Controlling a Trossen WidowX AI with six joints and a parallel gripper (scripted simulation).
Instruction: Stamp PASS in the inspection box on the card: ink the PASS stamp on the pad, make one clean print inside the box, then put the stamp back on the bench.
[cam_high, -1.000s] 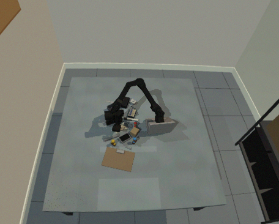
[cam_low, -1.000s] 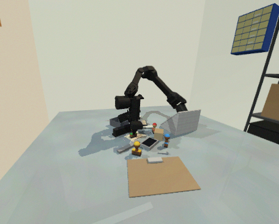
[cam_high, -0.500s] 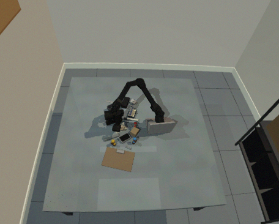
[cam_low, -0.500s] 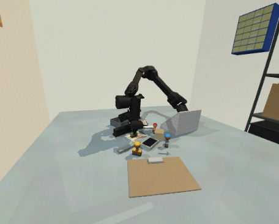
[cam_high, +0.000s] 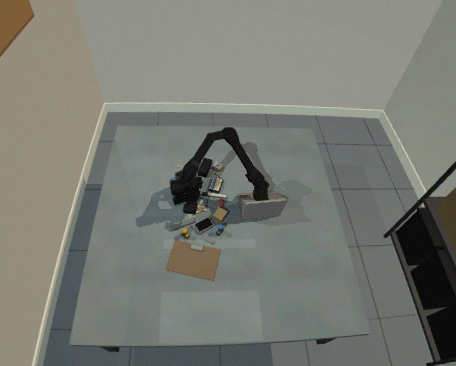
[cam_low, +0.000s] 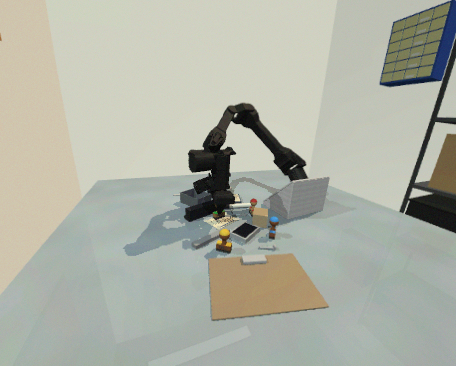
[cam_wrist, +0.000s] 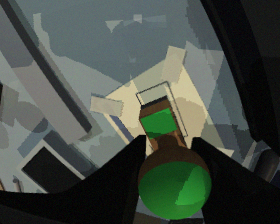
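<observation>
Now: the cream card 4 cm below my gripper tip and 1 cm behind it. From my gripper tip the other things lie so: long black block: 7 cm to the right, 4 cm ahead, 2 cm below; then grey bar: 9 cm to the left, 6 cm ahead, 3 cm below; then green stamp: right at my gripper tip.
</observation>
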